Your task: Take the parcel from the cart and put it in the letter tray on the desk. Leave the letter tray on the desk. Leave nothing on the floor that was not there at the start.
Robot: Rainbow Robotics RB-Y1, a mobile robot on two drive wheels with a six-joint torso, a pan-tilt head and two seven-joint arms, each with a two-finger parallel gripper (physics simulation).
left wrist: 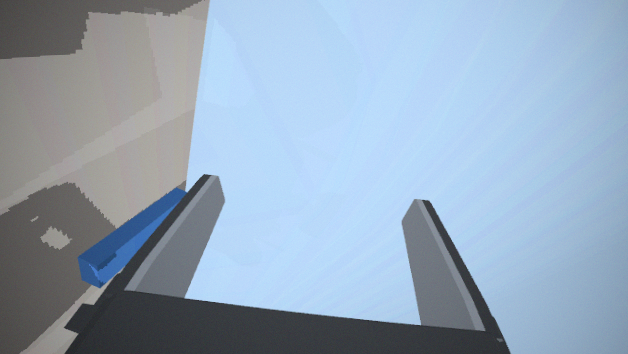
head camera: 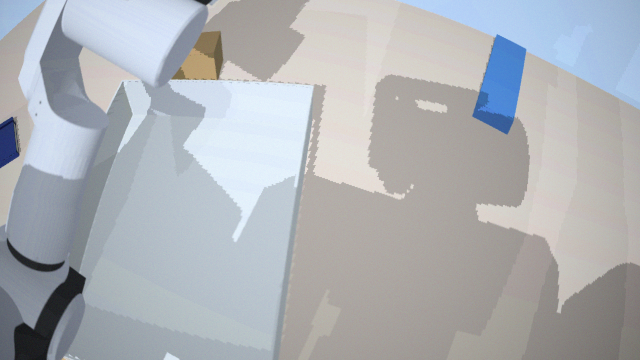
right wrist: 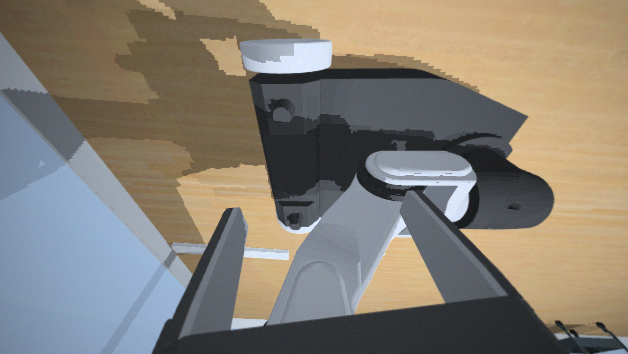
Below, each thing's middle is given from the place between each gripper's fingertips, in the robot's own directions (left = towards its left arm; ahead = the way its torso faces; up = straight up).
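From my right hand: blue block (head camera: 496, 105) 700 mm ahead, 100 mm to the left, 450 mm above; brown parcel (head camera: 204, 62) 560 mm ahead, 540 mm to the left, 460 mm above; letter tray (head camera: 187, 227) 310 mm ahead, 440 mm to the left, 470 mm above.
From my left hand: letter tray 29 cm behind, 1 cm to the right, 20 cm below; blue block 9 cm ahead, 36 cm to the right, 22 cm below. Brown parcel: my left hand 4 cm past it, 9 cm to the right of it, 21 cm above it.
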